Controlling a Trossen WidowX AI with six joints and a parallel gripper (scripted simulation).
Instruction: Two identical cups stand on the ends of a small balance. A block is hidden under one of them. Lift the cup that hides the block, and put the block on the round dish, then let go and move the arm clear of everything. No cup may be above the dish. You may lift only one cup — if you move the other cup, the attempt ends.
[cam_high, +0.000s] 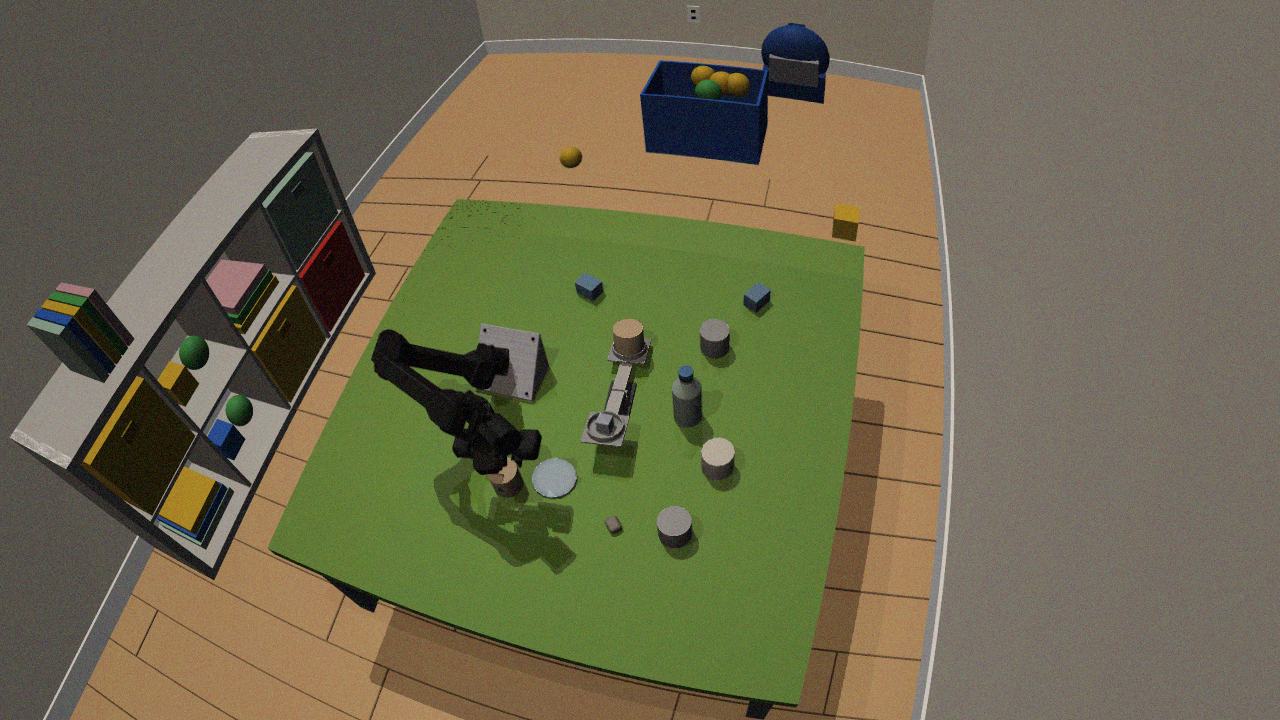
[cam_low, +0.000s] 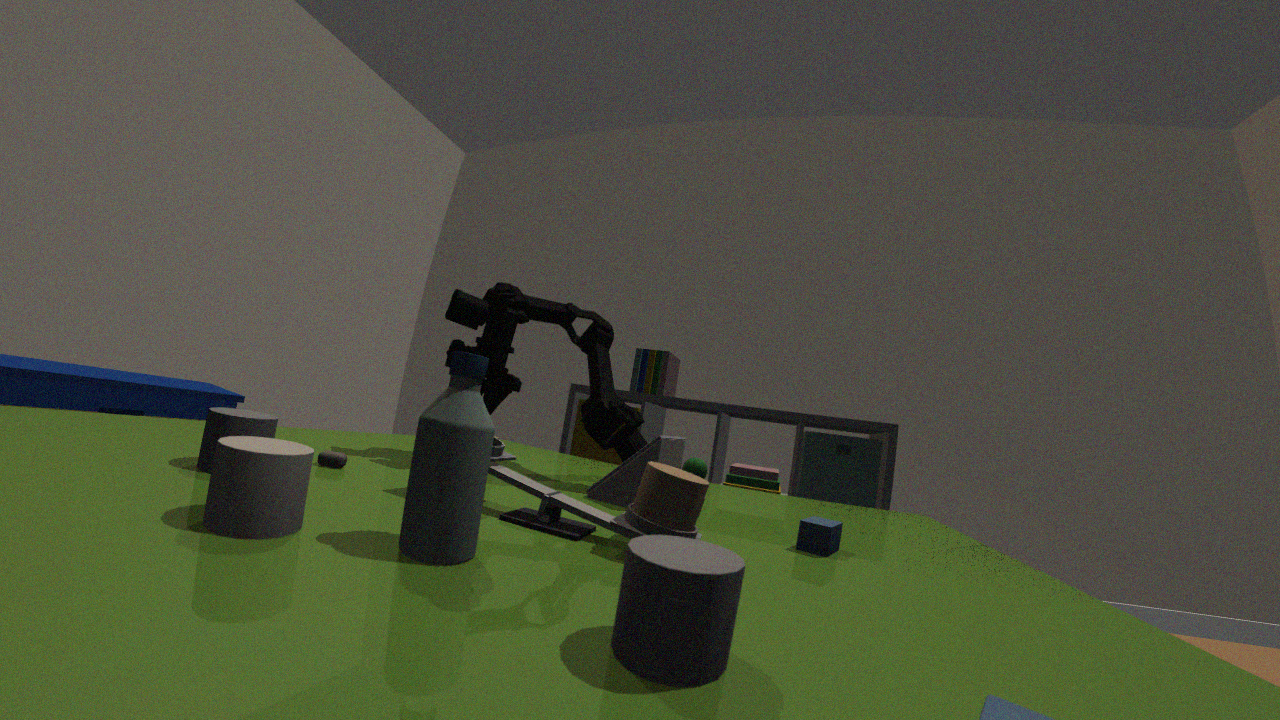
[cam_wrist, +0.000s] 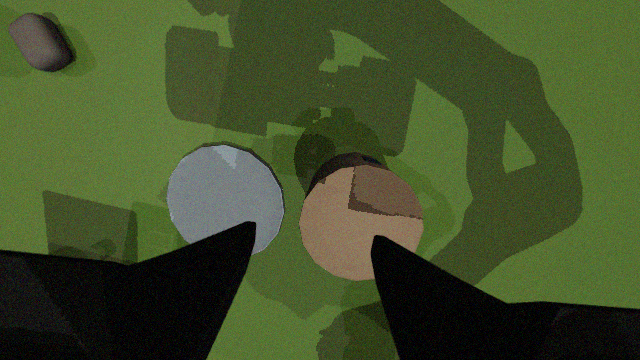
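Right now my gripper tip is 17 cm short of the grey block, 15 cm to the right of it and 1 cm above it. The rest, counted from my gripper tip: pale round dish: 8 cm ahead, 4 cm to the left, 9 cm below; then small pebble: 23 cm ahead, 5 cm to the right, 8 cm below; then brown cup: 2 cm behind, 2 cm to the right, 6 cm below.
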